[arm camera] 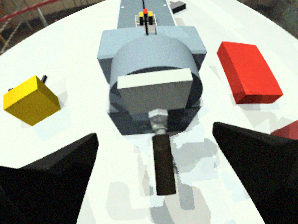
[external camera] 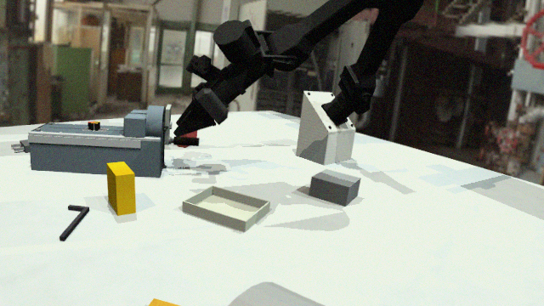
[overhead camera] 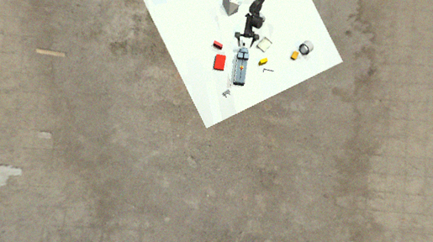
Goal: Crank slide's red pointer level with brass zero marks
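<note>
Right now the dark crank handle is 20 mm below my gripper tip, 20 mm behind it and 10 mm to the left of it. Also, from my gripper tip: red pointer 130 mm ahead, 110 mm to the right; shallow grey tray 190 mm to the left, 80 mm below, 50 mm ahead; yellow block 170 mm ahead, 80 mm to the left, 50 mm below.
</note>
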